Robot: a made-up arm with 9 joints.
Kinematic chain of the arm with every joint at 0, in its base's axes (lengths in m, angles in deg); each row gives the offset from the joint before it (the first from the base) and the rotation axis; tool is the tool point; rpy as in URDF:
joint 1: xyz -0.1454 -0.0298 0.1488 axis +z
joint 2: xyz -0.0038 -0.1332 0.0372 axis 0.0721 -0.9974 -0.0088
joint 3: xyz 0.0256 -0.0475 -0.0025 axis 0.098 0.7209 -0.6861
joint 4: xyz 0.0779 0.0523 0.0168 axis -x
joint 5: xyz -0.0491 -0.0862 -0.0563 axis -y
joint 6: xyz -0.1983 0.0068 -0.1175 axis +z
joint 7: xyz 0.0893 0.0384 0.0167 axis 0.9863 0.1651 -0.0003
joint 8: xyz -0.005 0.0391 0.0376 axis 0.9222 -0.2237 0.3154
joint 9: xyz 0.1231 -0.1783 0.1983 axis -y
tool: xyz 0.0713 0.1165 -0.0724 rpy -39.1 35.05 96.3
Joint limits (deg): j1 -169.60..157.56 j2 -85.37..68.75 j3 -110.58..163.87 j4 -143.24..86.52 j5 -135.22..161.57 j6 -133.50..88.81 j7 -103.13..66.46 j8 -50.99..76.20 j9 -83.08..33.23
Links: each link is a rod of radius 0.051 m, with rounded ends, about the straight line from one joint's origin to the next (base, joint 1, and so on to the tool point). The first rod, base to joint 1, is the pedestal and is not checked.
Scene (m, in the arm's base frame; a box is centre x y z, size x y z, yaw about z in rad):
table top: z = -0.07
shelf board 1: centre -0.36 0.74 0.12 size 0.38 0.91 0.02 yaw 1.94
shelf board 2: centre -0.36 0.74 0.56 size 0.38 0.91 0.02 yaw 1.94
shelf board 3: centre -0.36 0.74 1 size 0.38 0.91 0.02 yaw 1.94
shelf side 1: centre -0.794 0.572 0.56 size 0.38 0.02 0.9 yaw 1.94
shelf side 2: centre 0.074 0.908 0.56 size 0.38 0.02 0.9 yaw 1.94
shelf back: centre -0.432 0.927 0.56 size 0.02 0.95 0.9 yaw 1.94
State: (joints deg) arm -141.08 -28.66 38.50 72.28 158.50 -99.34 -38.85 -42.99 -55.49
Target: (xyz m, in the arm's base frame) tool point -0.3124 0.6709 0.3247
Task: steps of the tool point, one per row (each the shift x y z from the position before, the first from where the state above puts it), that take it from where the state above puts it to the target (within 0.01 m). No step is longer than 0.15 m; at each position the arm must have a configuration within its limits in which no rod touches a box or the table.
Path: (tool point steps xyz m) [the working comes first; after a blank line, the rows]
Joints at the target: -169.60 -5.43 67.17 82.33 128.54 -133.50 14.33 -50.99 28.75
Straight joint move there: clear.

1: -0.0293 0.0865 0.0044
2: -0.0058 0.0992 0.0055
3: 0.0225 0.1055 0.0067
4: 0.0541 0.1041 0.0081
5: 0.0865 0.0929 0.0094
6: 0.1157 0.0711 0.0104

